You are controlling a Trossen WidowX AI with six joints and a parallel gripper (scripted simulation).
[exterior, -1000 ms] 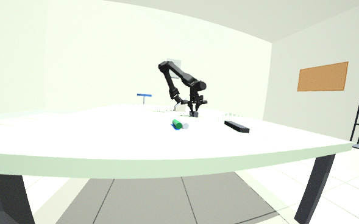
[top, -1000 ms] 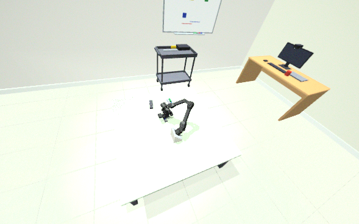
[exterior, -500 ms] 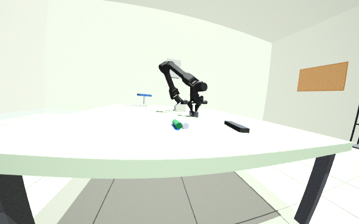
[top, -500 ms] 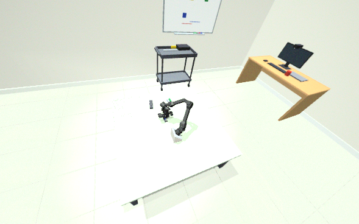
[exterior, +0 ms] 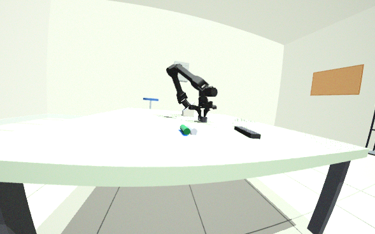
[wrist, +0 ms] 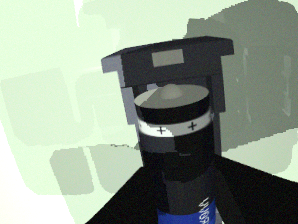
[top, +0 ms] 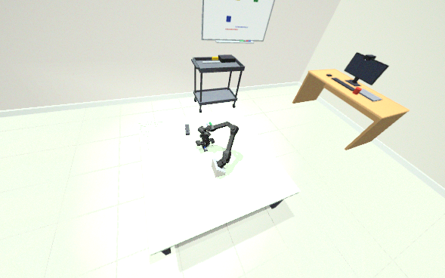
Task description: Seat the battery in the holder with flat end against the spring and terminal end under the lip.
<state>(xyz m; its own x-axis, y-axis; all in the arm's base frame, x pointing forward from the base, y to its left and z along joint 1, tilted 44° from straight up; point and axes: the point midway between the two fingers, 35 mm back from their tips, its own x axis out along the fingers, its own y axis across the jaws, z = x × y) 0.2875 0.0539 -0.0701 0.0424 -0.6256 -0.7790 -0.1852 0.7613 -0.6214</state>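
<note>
My gripper tip is now 10 mm below the battery. Round my gripper tip: black bar: 290 mm ahead, 150 mm to the left.
</note>
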